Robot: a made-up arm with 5 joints.
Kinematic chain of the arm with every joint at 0, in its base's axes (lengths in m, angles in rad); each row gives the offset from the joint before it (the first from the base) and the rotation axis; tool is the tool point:
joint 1: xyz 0 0 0.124 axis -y
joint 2: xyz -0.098 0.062 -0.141 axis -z
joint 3: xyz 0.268 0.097 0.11 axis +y
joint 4: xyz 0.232 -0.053 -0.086 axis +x
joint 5: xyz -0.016 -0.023 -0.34 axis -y
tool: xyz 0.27 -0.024 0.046
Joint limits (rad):
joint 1: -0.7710..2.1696
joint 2: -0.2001..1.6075
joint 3: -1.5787..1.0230
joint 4: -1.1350..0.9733
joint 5: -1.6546..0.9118
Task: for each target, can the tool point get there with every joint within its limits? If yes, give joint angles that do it. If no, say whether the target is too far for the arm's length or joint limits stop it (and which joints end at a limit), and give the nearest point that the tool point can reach.
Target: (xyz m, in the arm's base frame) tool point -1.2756 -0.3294 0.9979
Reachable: no: too far | nearest point -0.6975 -0.1741 0.6530 | short by 0.691 m
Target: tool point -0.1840 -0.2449 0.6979
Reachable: yes | joints 1.8768 0.4798 -0.6092 0.3224 0.5322
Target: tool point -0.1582 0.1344 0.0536
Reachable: no: joint limits stop it (at a limit: joint 1, joint 2, joint 3, joint 4, joint 5) | nearest point -0.4054 0.0679 0.1599 | short by 0.277 m
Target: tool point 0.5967 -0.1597 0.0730
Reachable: yes | joints 1.0689 0.8996 0.8010 0.6488 0.3592
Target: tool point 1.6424 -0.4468 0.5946
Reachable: no: too far | nearest point 0.8557 -0.2165 0.3692 | short by 0.850 m
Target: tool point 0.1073 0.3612 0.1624
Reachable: no: joint limits stop it (at a limit: joint 2, joint 3, joint 4, joint 5) | nearest point 0.4223 0.2475 0.2751 | short by 0.353 m
